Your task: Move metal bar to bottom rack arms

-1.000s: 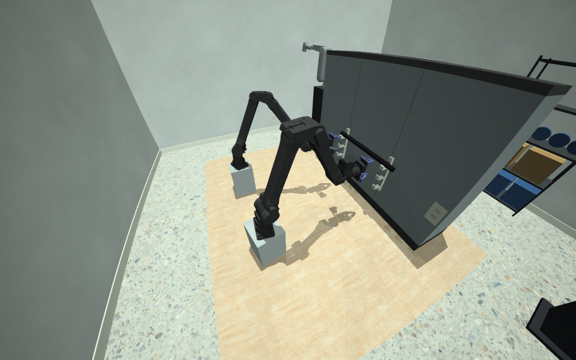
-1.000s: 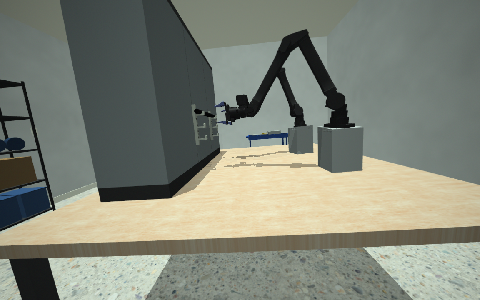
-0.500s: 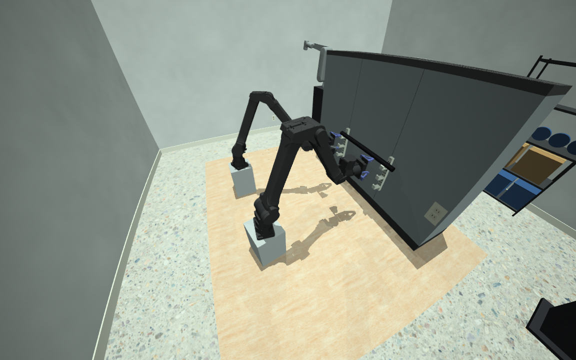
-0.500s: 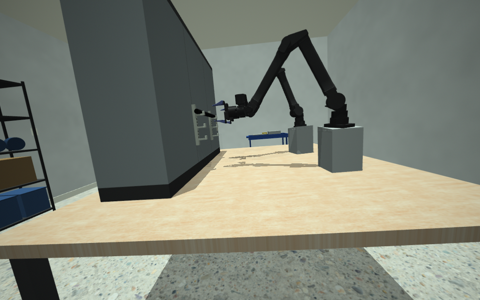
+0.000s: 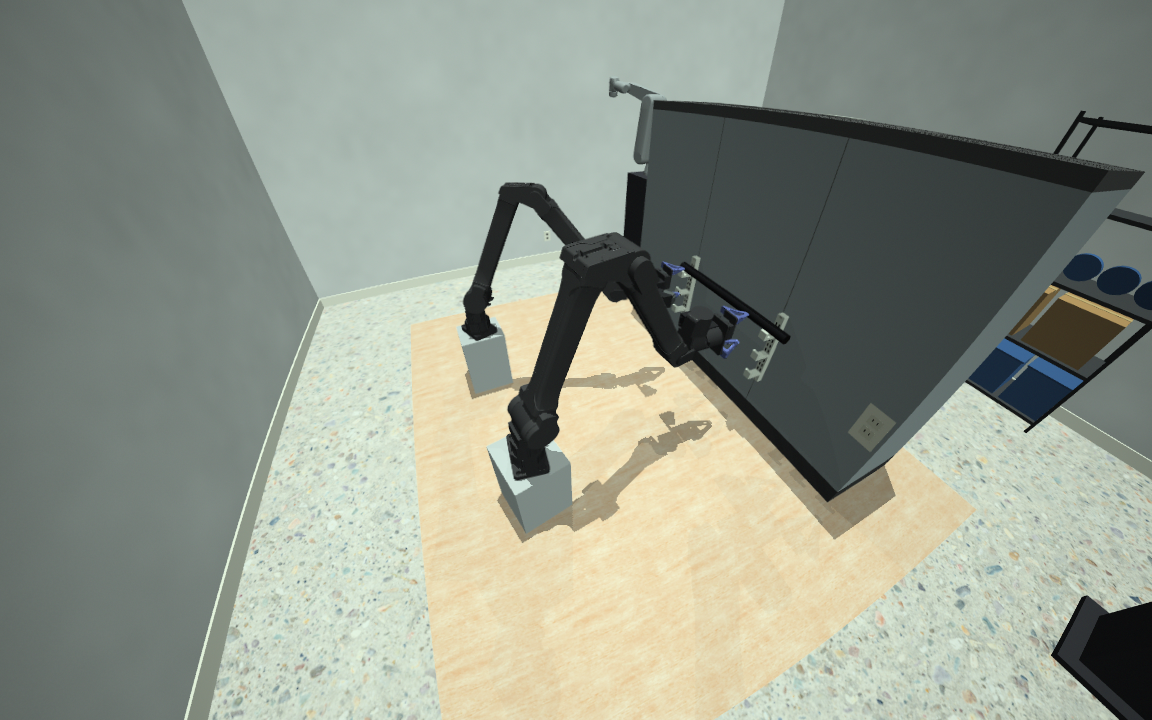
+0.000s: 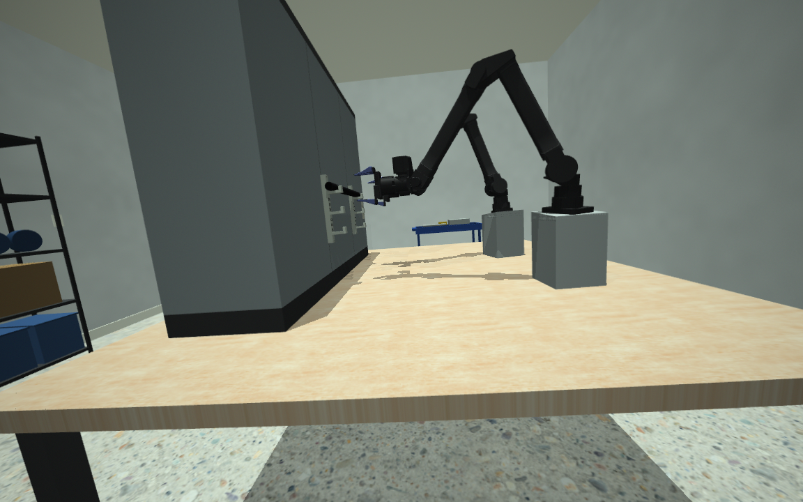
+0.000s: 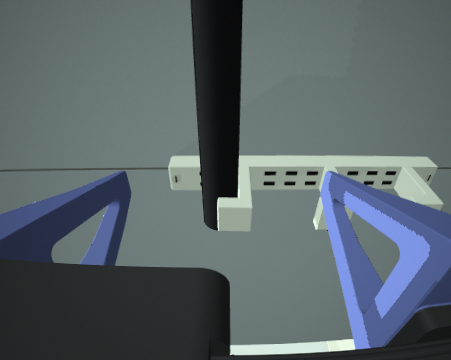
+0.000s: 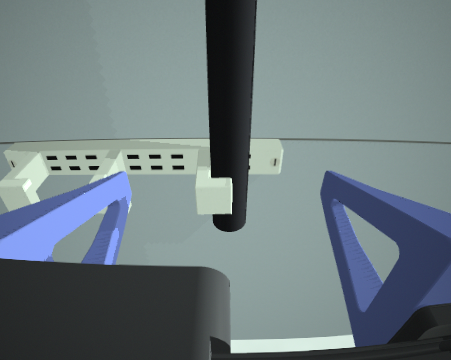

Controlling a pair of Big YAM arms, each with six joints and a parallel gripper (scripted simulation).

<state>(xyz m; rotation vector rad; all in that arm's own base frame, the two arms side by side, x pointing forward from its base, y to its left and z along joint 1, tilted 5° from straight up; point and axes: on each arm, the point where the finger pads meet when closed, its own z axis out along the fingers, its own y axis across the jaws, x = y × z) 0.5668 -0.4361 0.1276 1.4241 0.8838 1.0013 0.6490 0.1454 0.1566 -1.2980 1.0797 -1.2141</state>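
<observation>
Right now the metal bar is 150 mm to the left of my right hand and 90 mm ahead of it. Also, from my right hand: grey wall panel 280 mm ahead, 160 mm to the left, 80 mm above.
My left hand is 16 cm to the left of the metal bar and 8 cm short of it. From my left hand the other things lie so: grey wall panel: 26 cm ahead, 15 cm to the right, 8 cm above.
</observation>
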